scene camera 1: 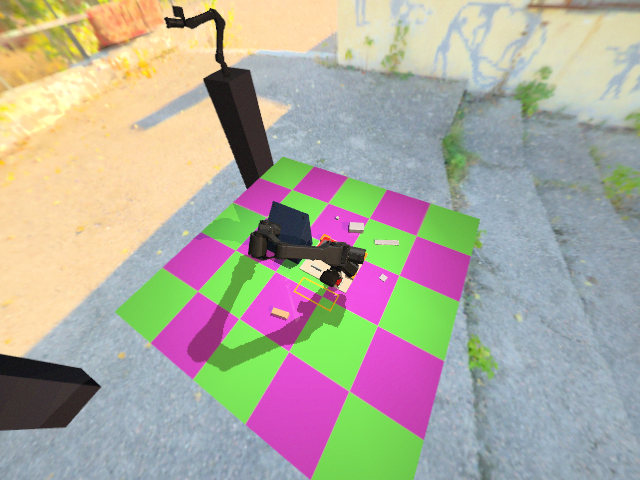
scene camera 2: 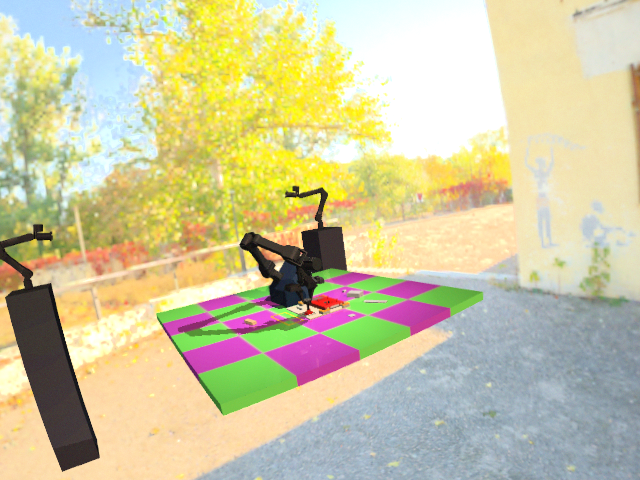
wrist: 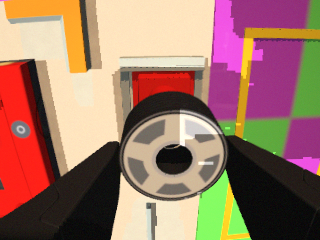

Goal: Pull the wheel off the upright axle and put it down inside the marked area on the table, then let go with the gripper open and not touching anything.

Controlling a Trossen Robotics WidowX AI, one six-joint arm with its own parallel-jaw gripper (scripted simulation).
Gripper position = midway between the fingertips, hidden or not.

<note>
My gripper (wrist: pixel 172 148) carries a wheel (wrist: pixel 170 117).
</note>
